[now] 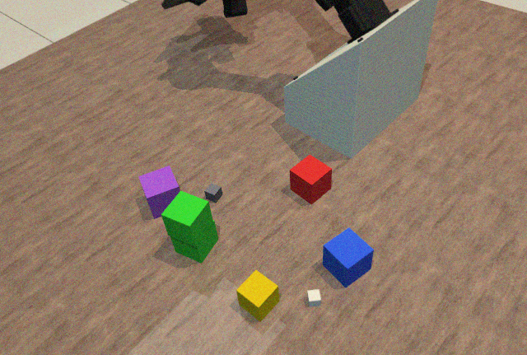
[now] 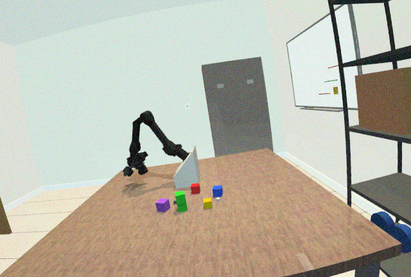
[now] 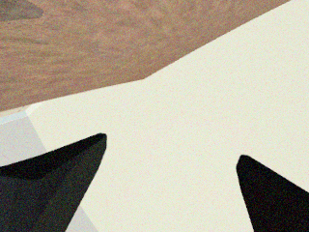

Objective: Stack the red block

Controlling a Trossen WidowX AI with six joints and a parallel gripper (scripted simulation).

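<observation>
The red block lies 400 mm to the left of my gripper tip, 120 mm below it and 80 mm ahead of it. The rest, counted from my gripper tip: purple block (250 mm to the left, 240 mm ahead, 120 mm below); yellow block (460 mm to the left, 260 mm ahead, 120 mm below); small grey cube (300 mm to the left, 180 mm ahead, 130 mm below).
</observation>
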